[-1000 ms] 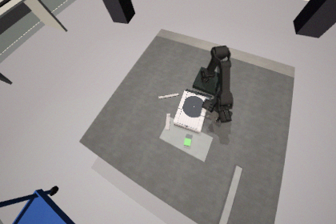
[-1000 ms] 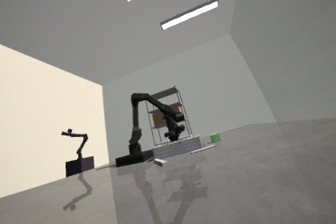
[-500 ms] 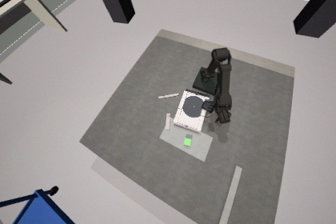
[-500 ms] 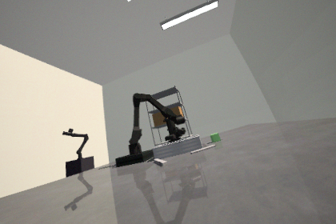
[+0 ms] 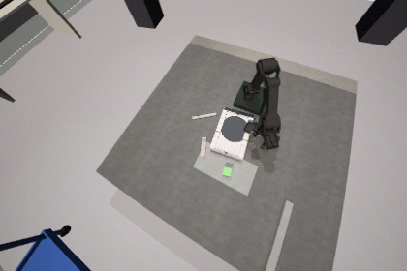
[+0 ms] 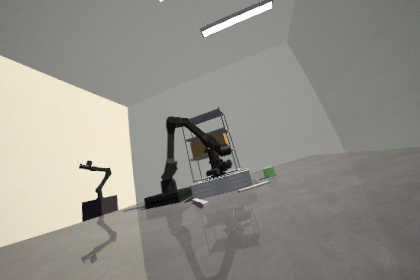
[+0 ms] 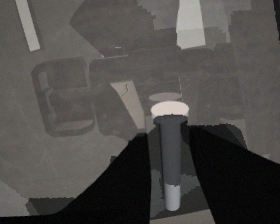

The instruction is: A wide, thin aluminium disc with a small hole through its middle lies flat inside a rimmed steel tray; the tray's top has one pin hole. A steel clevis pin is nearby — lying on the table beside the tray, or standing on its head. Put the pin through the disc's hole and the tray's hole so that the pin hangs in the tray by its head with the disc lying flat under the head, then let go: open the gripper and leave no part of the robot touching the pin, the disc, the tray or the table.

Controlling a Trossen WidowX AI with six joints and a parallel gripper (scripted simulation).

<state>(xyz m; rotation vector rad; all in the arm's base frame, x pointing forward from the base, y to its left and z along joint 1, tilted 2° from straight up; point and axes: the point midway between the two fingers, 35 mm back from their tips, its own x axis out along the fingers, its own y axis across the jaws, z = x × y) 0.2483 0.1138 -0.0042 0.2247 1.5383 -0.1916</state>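
Now: the dark aluminium disc 15 cm to the right of my gripper tip and 6 cm above it. Also, from my gripper tip: steel tray 3 cm ahead, 16 cm to the right, 4 cm above; green block 24 cm ahead, 13 cm to the right, 2 cm above; steel clevis pin 1 cm behind, 1 cm above.
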